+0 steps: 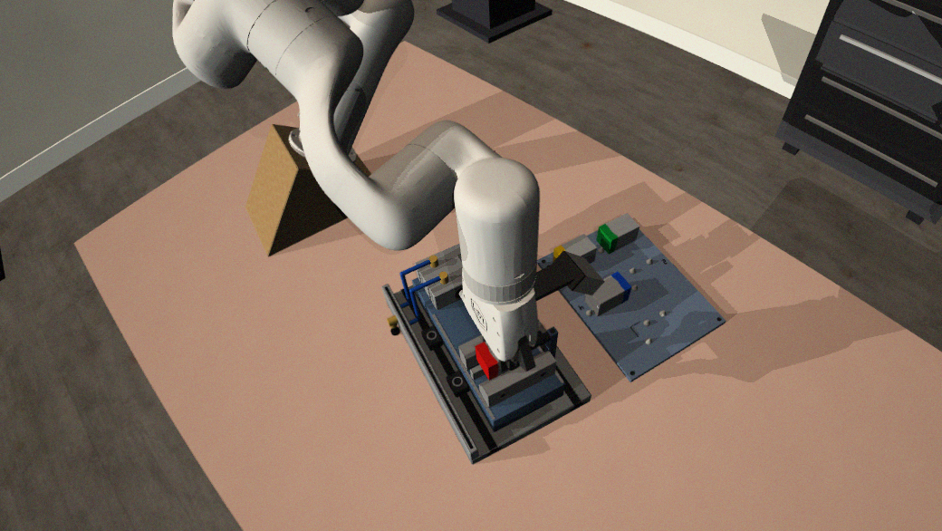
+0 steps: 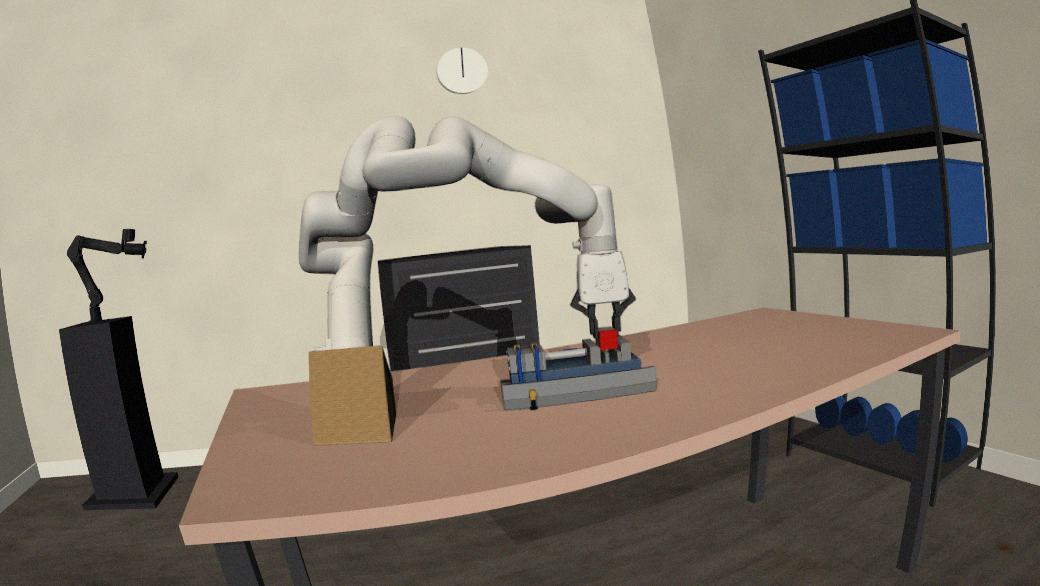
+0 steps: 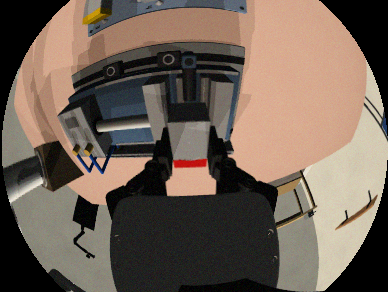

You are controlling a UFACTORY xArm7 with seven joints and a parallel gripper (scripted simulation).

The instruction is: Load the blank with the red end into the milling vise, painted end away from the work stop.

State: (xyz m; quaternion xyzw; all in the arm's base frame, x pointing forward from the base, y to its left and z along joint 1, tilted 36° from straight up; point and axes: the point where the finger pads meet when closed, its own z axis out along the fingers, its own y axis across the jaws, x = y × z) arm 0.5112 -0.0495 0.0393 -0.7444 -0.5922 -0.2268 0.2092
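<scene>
Now: hand 3 cm short of the fixed jaw and 5 cm above it. Also, from my hand: blue-ended blank: 22 cm to the left, 10 cm below; then dark work stop: 1 cm ahead, 5 cm to the left, 4 cm below; then hosed block: 16 cm behind, 4 cm to the left, 5 cm below.
</scene>
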